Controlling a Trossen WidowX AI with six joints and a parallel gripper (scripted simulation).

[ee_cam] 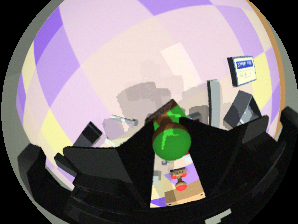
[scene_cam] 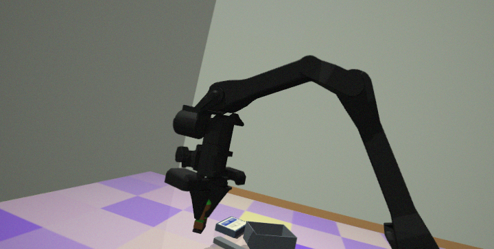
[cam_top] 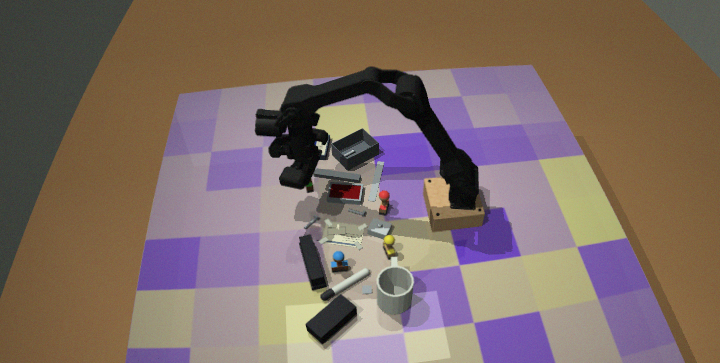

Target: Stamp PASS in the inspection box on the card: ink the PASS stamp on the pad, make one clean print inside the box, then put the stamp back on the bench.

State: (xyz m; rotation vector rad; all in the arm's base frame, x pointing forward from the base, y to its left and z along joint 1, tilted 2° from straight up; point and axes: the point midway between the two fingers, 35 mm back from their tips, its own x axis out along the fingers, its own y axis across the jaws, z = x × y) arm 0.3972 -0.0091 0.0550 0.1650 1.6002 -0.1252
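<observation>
My gripper tip is now 9 cm past the red ink pad, 3 cm to the left of it and 8 cm above it. Also, from my gripper tip: white card (10 cm behind, 10 cm to the left, 9 cm below); red stamp (19 cm behind, 1 cm to the left, 7 cm below); green-knobbed stamp (right at my gripper tip).
</observation>
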